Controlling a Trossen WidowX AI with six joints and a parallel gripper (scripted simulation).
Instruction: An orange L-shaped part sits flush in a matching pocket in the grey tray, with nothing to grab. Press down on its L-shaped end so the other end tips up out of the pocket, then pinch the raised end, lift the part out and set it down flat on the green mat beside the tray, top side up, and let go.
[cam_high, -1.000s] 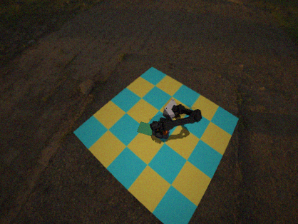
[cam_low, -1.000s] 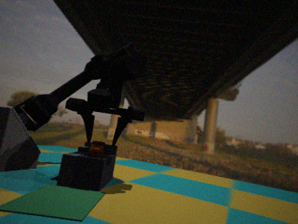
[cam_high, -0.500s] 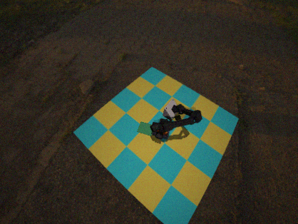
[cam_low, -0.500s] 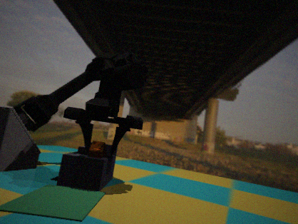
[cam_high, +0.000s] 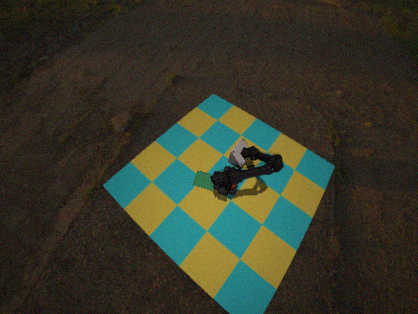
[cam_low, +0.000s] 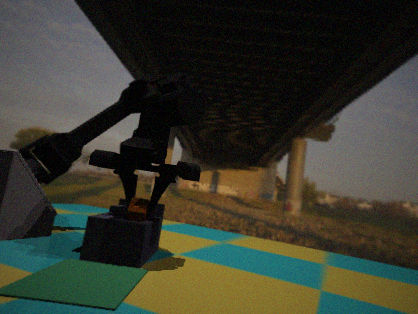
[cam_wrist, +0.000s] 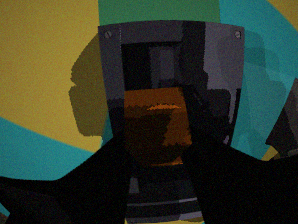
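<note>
Now: the green mat 20 mm ahead of my gripper tip, 150 mm to the right of it and 80 mm below it. The rest, counted from my gripper tip: orange L-shaped part 20 mm behind, 30 mm to the left, 30 mm below.
</note>
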